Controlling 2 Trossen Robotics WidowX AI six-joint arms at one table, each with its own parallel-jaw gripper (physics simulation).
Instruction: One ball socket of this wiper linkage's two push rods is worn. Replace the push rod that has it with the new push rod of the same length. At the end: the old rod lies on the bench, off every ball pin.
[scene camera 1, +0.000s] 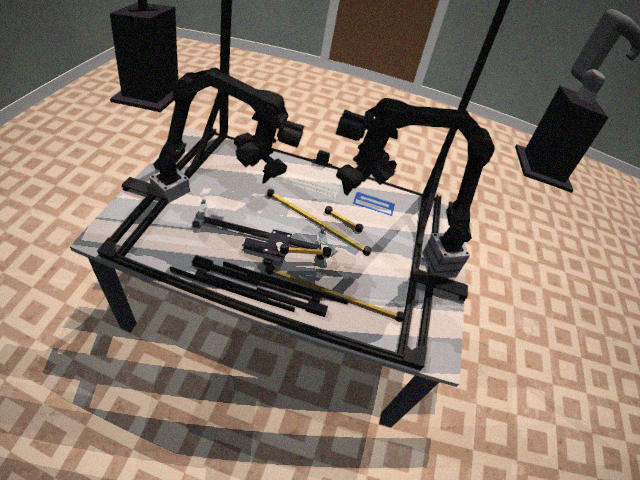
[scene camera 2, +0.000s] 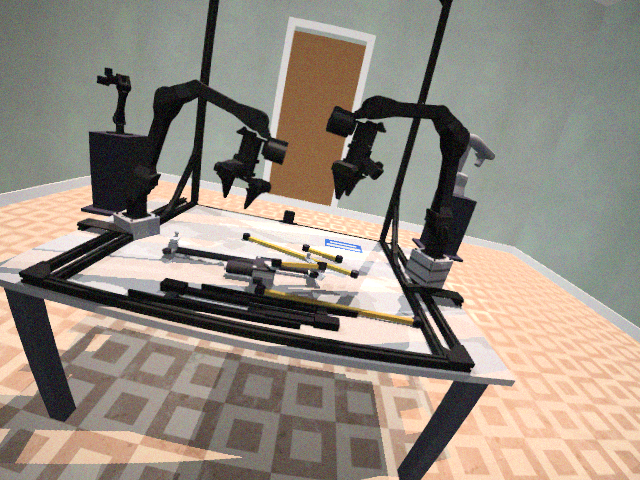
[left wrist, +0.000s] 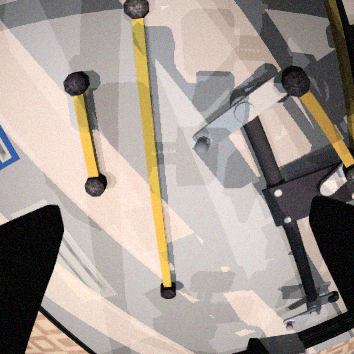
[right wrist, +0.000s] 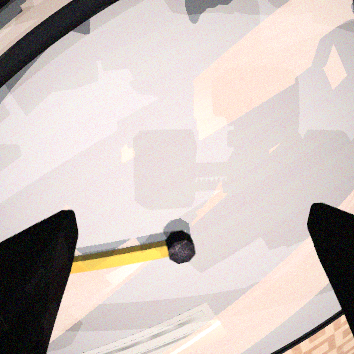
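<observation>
The linkage (scene camera 1: 235, 225) (scene camera 2: 206, 254) lies mid-bench. A short yellow push rod (scene camera 1: 306, 251) (scene camera 2: 298, 265) (left wrist: 326, 127) spans its crank and near lever. That lever's other ball pin (left wrist: 201, 145) is bare. A long yellow rod (scene camera 1: 356, 299) (scene camera 2: 361, 312) lies slanted in front, its left end close to the motor bracket; I cannot tell whether that end touches a pin. Behind lie another long rod (scene camera 1: 315, 219) (scene camera 2: 273, 249) (left wrist: 151, 150) and a short rod (scene camera 1: 343, 218) (scene camera 2: 321, 253) (left wrist: 87, 135). My left gripper (scene camera 1: 351, 188) (scene camera 2: 343, 196) (left wrist: 187, 215) and right gripper (scene camera 2: 236, 201) (right wrist: 192, 209) are open, empty, above the bench.
A blue outlined rectangle (scene camera 1: 355, 198) (scene camera 2: 326, 241) is marked at the back right. Several black bars (scene camera 1: 201, 262) (scene camera 2: 173, 285) lie along the front, partly under the slanted long rod. Black frame rails (scene camera 1: 268, 324) (scene camera 2: 248, 334) border the bench, and uprights stand at its back corners.
</observation>
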